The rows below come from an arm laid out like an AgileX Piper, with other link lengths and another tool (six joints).
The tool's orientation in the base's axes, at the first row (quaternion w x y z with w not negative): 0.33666 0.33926 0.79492 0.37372
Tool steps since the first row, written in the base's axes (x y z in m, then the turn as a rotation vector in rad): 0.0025 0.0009 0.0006 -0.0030 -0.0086 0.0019; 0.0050 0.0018 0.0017 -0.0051 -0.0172 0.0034; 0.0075 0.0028 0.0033 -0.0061 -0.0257 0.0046; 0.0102 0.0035 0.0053 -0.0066 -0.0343 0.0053; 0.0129 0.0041 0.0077 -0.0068 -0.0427 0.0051; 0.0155 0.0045 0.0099 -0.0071 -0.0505 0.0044; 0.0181 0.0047 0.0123 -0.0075 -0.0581 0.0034; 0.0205 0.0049 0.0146 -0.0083 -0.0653 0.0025; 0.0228 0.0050 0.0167 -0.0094 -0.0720 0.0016; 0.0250 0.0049 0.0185 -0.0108 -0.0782 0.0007; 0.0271 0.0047 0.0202 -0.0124 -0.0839 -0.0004; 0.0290 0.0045 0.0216 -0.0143 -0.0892 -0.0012
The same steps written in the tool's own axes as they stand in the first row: -0.0008 0.0017 0.0020 -0.0057 -0.0035 -0.0065; -0.0018 0.0037 0.0038 -0.0118 -0.0071 -0.0120; -0.0028 0.0062 0.0053 -0.0183 -0.0106 -0.0165; -0.0043 0.0090 0.0067 -0.0250 -0.0144 -0.0204; -0.0059 0.0121 0.0079 -0.0315 -0.0187 -0.0235; -0.0076 0.0148 0.0090 -0.0373 -0.0232 -0.0262; -0.0096 0.0176 0.0099 -0.0428 -0.0279 -0.0288; -0.0114 0.0203 0.0108 -0.0478 -0.0324 -0.0317; -0.0131 0.0227 0.0116 -0.0523 -0.0367 -0.0345; -0.0149 0.0248 0.0124 -0.0562 -0.0409 -0.0375; -0.0167 0.0267 0.0131 -0.0595 -0.0450 -0.0403; -0.0183 0.0283 0.0139 -0.0625 -0.0489 -0.0433
